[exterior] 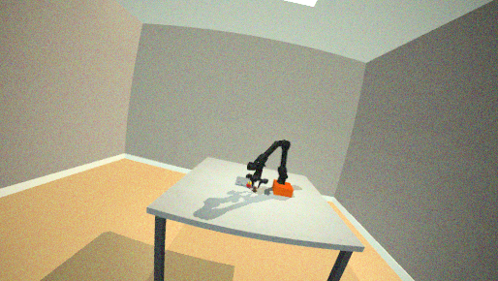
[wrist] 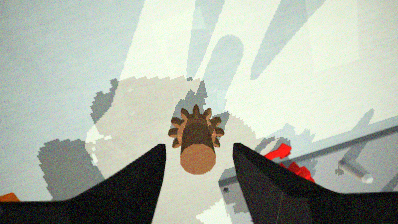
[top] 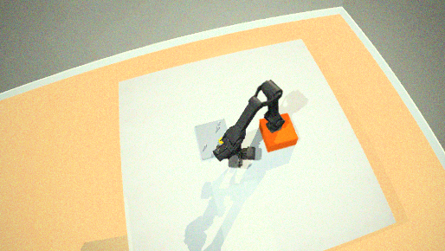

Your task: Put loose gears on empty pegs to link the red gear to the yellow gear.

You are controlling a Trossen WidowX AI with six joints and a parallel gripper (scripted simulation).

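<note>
The red gear lies 8 cm to the right of my gripper tip, 4 cm ahead of it and 1 cm below it. From my gripper tip the other things lie so: yellow gear (13 cm to the right, 2 cm ahead, 1 cm below); then brown gear (1 cm below); then red arrow (5 cm to the right, 4 cm ahead, 2 cm below).
</note>
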